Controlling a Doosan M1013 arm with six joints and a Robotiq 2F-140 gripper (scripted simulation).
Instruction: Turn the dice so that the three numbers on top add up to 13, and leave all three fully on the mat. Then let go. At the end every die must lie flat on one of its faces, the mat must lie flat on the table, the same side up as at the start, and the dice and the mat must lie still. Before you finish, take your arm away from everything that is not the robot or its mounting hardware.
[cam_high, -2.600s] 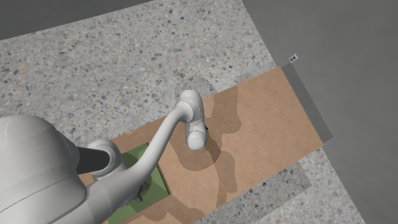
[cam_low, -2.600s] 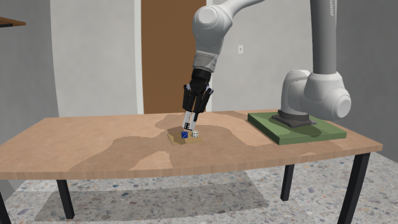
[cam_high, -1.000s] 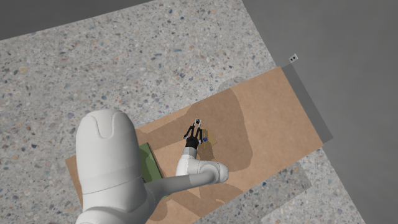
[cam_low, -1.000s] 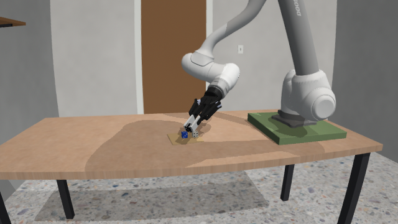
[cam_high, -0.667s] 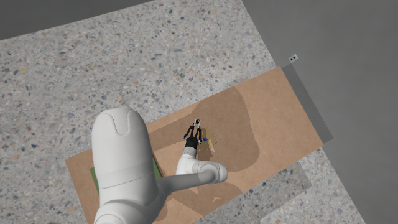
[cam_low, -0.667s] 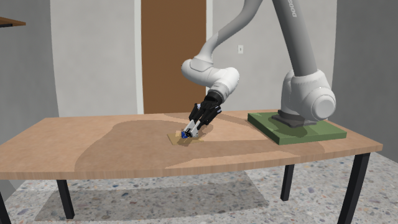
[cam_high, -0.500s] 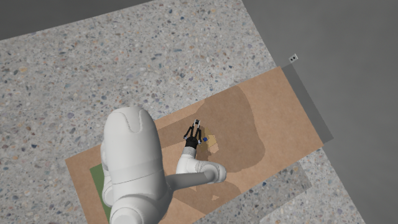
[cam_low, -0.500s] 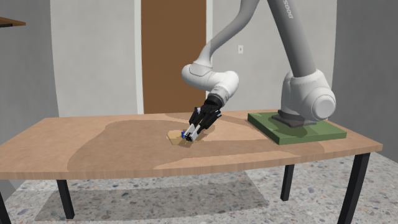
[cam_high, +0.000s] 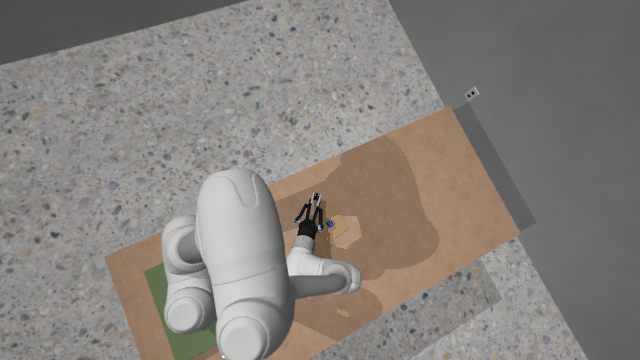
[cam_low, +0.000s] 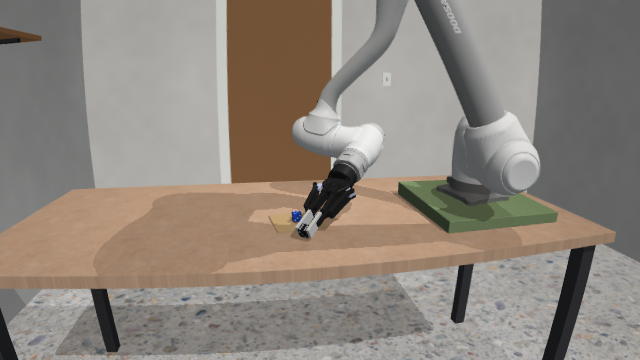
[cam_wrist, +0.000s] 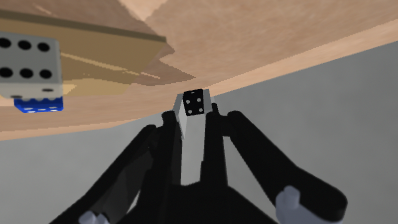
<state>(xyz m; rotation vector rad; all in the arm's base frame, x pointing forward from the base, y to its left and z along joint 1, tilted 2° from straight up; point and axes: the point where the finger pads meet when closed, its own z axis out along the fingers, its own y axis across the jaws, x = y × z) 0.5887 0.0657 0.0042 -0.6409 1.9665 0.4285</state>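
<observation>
Now: hand 20 mm short of the black die, 10 mm to the right of it and 10 mm above it. From my hand the other things lie so: white die: 50 mm behind, 120 mm to the right, 30 mm below; blue die: 130 mm to the right, 30 mm below; tan mat: 130 mm to the right, 40 mm below.
</observation>
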